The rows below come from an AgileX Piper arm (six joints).
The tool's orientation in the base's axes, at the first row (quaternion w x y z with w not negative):
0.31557 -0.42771 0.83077 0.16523
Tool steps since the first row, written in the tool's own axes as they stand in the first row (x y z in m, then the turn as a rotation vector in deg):
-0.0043 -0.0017 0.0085 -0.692 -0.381 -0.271
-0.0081 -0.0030 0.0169 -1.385 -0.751 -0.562
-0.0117 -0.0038 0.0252 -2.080 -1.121 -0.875
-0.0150 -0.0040 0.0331 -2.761 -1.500 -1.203
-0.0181 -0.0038 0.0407 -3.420 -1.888 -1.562
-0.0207 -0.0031 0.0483 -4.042 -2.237 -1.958
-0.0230 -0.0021 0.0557 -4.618 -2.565 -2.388
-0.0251 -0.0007 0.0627 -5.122 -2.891 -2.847
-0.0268 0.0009 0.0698 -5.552 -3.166 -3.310
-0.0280 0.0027 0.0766 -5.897 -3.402 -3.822
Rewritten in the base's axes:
0.0065 0.0063 -0.0035 0.508 0.051 0.661
0.0124 0.0124 -0.0072 0.999 0.099 1.338
0.0178 0.0186 -0.0110 1.483 0.135 2.032
0.0225 0.0248 -0.0147 1.963 0.150 2.729
0.0266 0.0309 -0.0183 2.428 0.129 3.434
0.0300 0.0371 -0.0223 2.831 0.088 4.141
0.0330 0.0431 -0.0263 3.184 0.014 4.844
0.0355 0.0490 -0.0301 3.493 -0.120 5.521
0.0377 0.0548 -0.0342 3.727 -0.270 6.151
0.0393 0.0603 -0.0385 3.874 -0.477 6.762

